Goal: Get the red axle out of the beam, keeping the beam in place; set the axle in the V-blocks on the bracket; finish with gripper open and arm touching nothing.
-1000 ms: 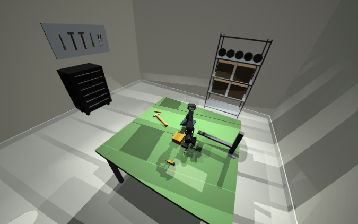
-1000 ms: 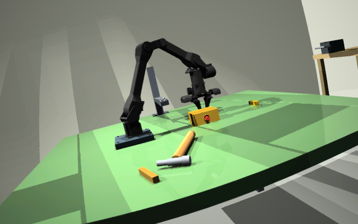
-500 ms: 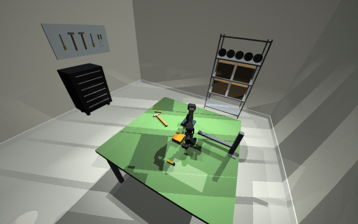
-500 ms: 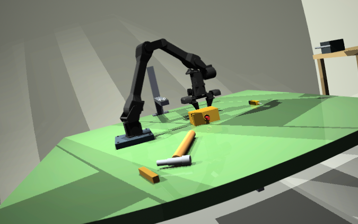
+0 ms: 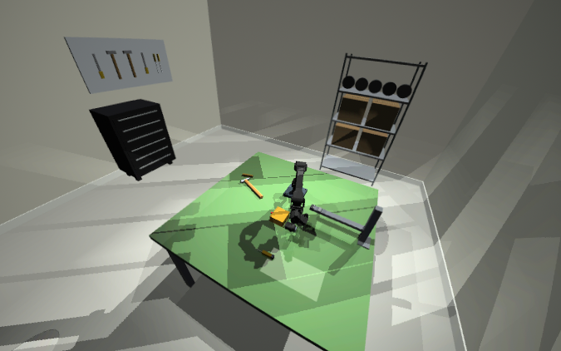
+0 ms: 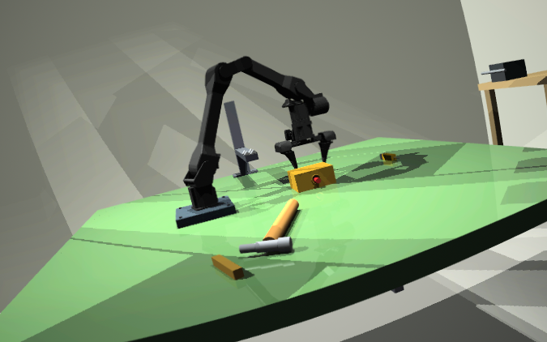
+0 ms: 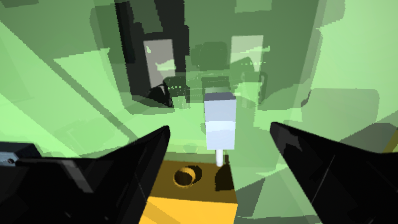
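My gripper tip is 20 mm to the left of the small grey block and 20 mm above it. Round my gripper tip: orange beam (60 mm behind, 110 mm to the right); small wooden block (460 mm behind, 520 mm to the right, 20 mm below); screwdriver (230 mm ahead, 110 mm to the right, 20 mm below).
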